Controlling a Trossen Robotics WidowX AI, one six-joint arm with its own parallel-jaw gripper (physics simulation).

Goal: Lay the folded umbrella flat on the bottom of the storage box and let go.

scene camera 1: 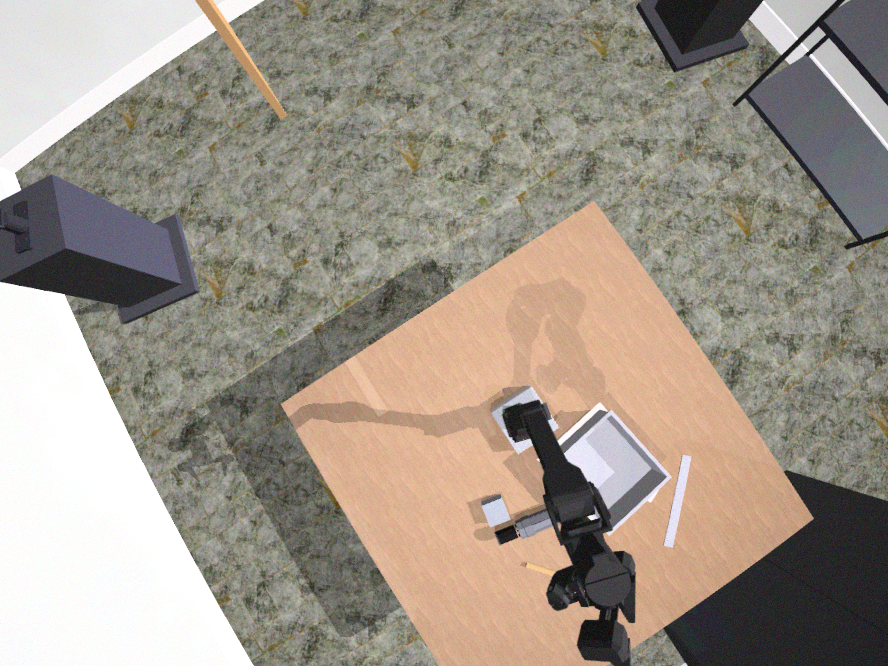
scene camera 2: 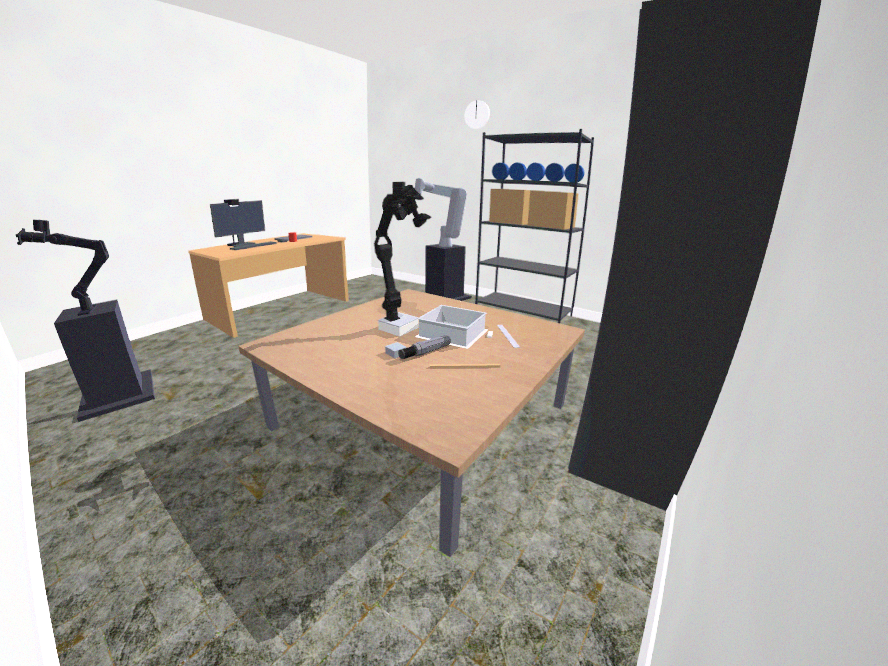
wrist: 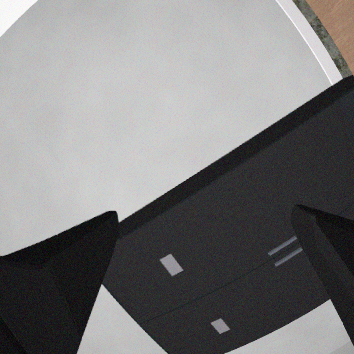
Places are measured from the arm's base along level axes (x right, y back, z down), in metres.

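Pixels of known places: gripper, fingertip midpoint: (scene camera 1: 630, 646) (scene camera 2: 427, 208) (wrist: 206, 217); arm's base, link origin: (scene camera 2: 392, 318).
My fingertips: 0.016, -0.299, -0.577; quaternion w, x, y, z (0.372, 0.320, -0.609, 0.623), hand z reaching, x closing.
Observation:
Ahead of a thing's pixels: the offset from my fingertips to its top centre, as dx, dy, dz. Level surfaces: height alone.
The folded umbrella {+0.040, -0.043, +0.575} (scene camera 1: 532, 524) (scene camera 2: 430, 346), grey with a black handle, lies on the table outside the storage box, along its near side in the second scene view. The arm hides its far end in the first scene view. The light grey, open-topped storage box {-0.216, +0.044, +0.537} (scene camera 1: 640, 496) (scene camera 2: 469, 330) stands upright beside the arm's base; the arm covers part of it in the first scene view. My gripper (wrist: 206, 217) is open, with nothing between its fingers. The arm is raised high above the table. Umbrella and box do not show in the wrist view.
On the wooden table {dz +0.634} (scene camera 1: 430, 387) (scene camera 2: 344, 372), a small light blue block {+0.151, +0.034, +0.598} (scene camera 1: 495, 510) (scene camera 2: 394, 349) lies by the umbrella's handle. A thin yellow stick {+0.007, -0.262, +0.622} (scene camera 1: 537, 569) (scene camera 2: 464, 367) and a white strip {-0.413, -0.163, +0.631} (scene camera 1: 677, 501) (scene camera 2: 508, 336) lie nearby. A tall black cabinet (scene camera 2: 688, 215) (wrist: 215, 265) stands beyond the table.

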